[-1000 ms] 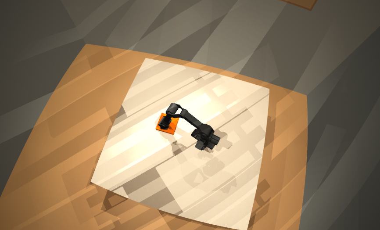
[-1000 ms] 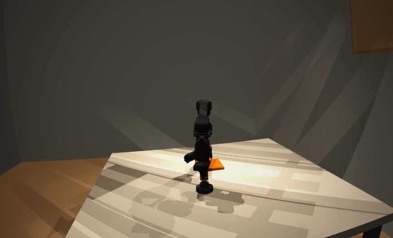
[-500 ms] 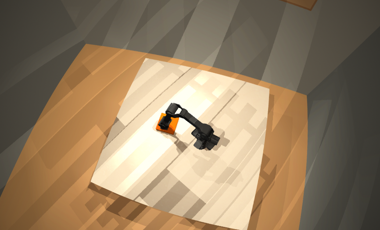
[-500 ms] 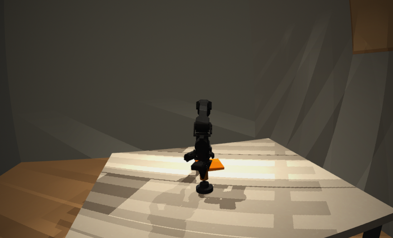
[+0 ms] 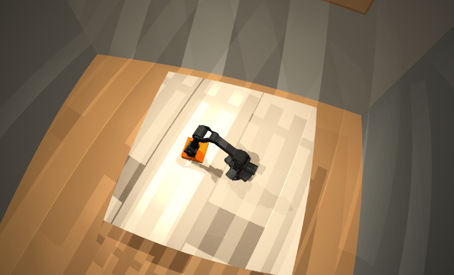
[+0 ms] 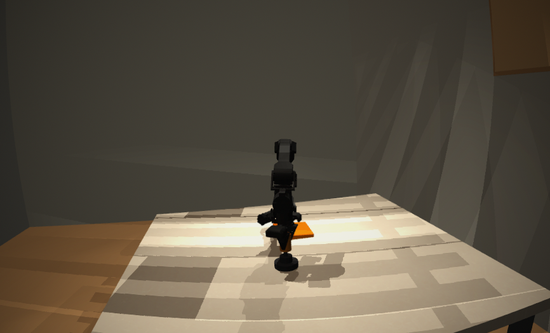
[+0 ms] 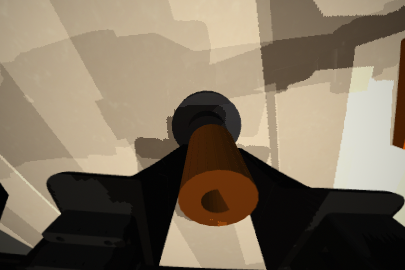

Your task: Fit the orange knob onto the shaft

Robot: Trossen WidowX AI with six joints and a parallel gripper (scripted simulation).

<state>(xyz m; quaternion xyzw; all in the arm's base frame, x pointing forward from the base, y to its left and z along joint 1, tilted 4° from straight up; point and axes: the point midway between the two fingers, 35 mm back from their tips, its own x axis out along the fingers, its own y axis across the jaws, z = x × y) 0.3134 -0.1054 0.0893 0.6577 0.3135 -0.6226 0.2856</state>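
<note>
Now: gripper tip 20 mm below the orange knob. From my gripper tip the other things lie so: dark round pedestal: 40 mm below.
</note>
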